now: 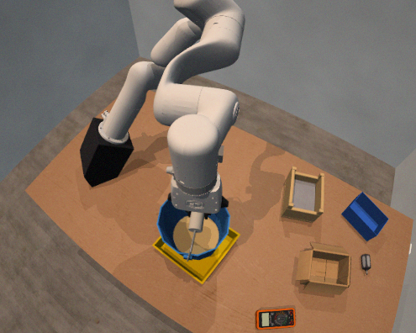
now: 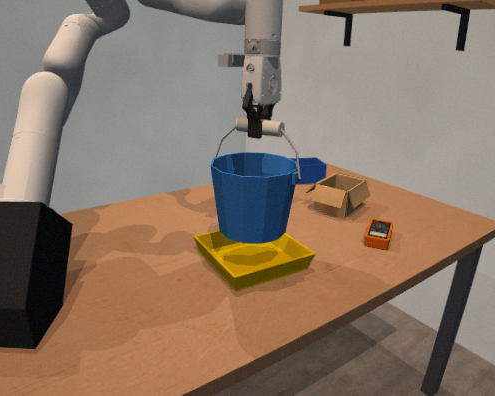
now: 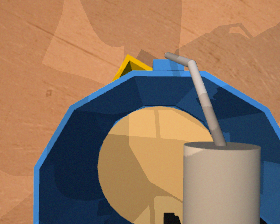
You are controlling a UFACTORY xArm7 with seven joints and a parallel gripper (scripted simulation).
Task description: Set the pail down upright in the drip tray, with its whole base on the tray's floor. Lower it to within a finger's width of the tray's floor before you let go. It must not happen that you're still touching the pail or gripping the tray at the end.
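Now: hand 1 cm past the blue pail, 1 cm to the left of it and 10 cm above it. Round my hand: wooden crate 17 cm ahead, 38 cm to the left, 27 cm below; then orange multimeter 37 cm ahead, 3 cm to the right, 31 cm below; then yellow drip tray 1 cm behind, 1 cm to the right, 31 cm below.
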